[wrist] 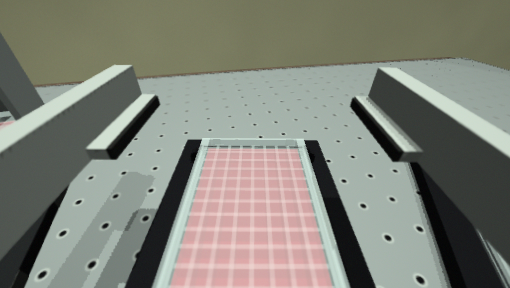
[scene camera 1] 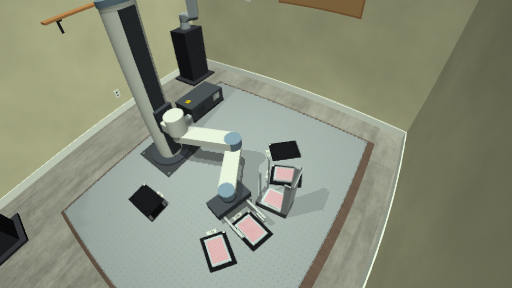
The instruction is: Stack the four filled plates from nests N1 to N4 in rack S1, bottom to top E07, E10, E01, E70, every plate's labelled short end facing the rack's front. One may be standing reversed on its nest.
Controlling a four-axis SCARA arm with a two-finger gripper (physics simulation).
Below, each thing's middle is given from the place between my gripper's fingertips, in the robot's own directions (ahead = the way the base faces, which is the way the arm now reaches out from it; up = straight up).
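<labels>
As for the dark box (scene camera 1: 203,93), it is 3 cm below my hand, and it is also 54 cm to the left of my hand and 83 cm behind it.
</labels>
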